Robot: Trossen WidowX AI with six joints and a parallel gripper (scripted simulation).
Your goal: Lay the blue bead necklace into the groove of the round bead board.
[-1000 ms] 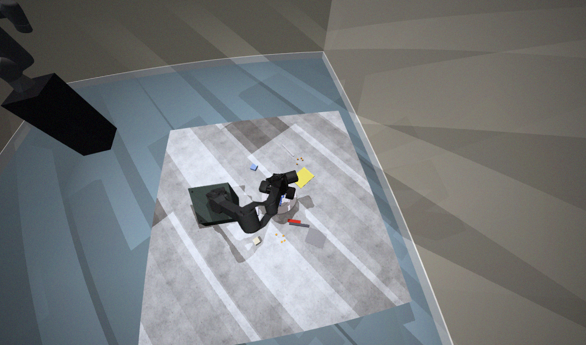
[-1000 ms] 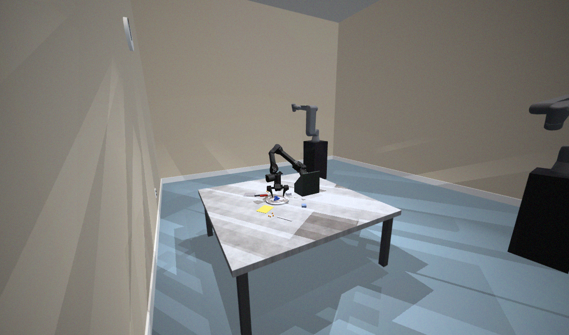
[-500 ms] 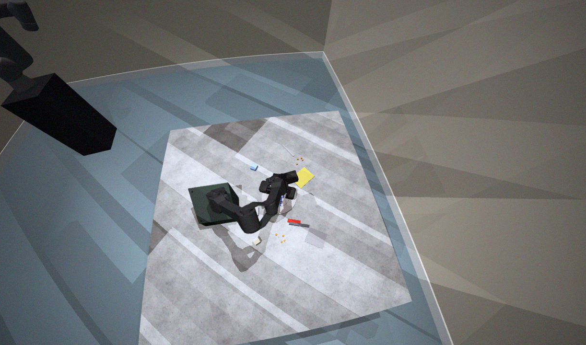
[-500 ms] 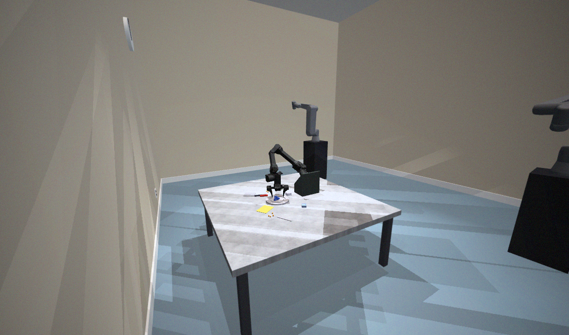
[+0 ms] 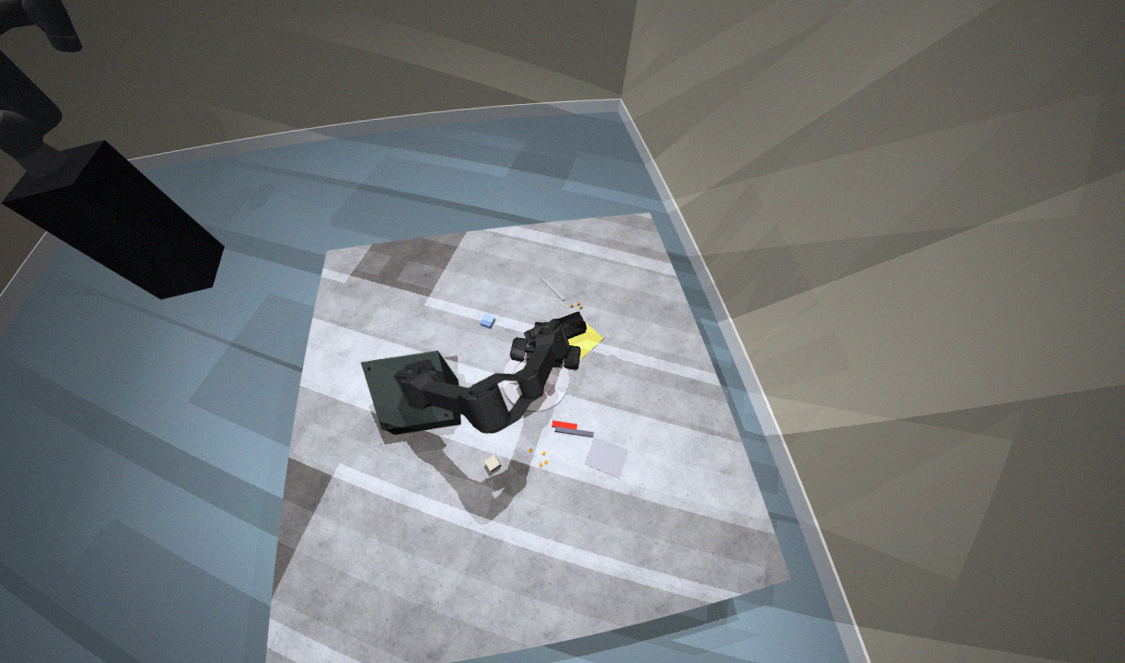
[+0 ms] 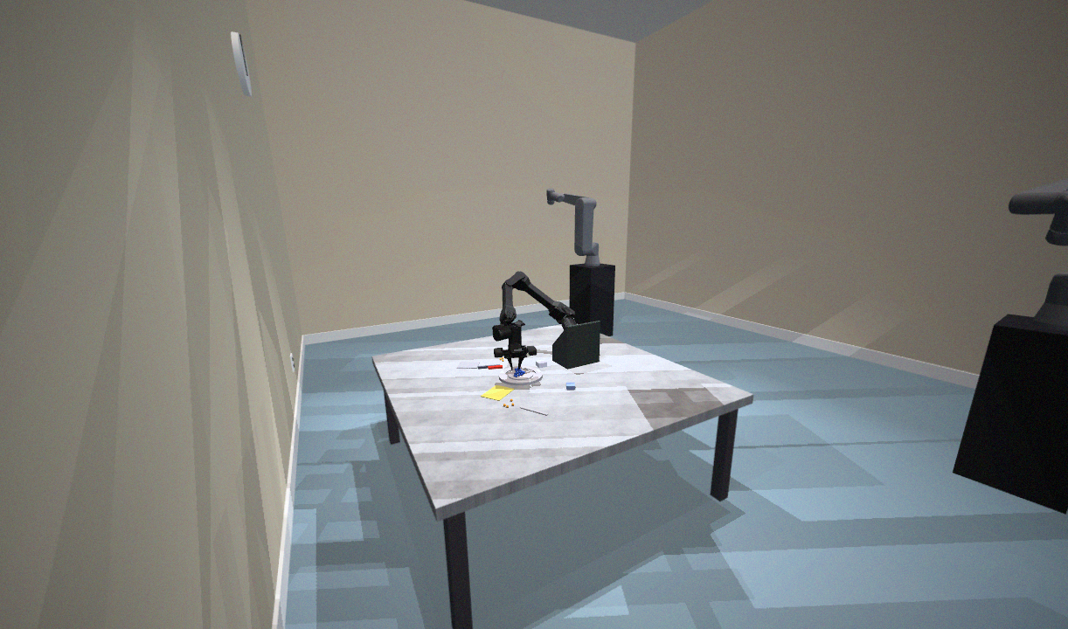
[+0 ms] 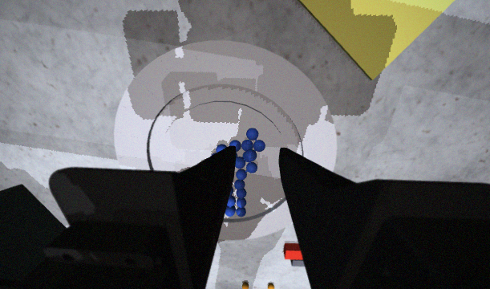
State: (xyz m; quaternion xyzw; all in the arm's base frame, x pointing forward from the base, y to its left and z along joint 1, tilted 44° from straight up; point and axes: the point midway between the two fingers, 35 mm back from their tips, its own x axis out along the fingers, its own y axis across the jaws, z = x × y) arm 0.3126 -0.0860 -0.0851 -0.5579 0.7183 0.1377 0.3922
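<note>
The round white bead board lies 4 cm below my gripper tip, 4 cm behind it and 2 cm to the right of it. The rest, counted from my gripper tip: blue block: 21 cm to the left, 14 cm behind, 4 cm below; then yellow sheet: 13 cm ahead, 7 cm to the left, 5 cm below; then grey tool: 19 cm to the right, 4 cm below, 2 cm ahead.
</note>
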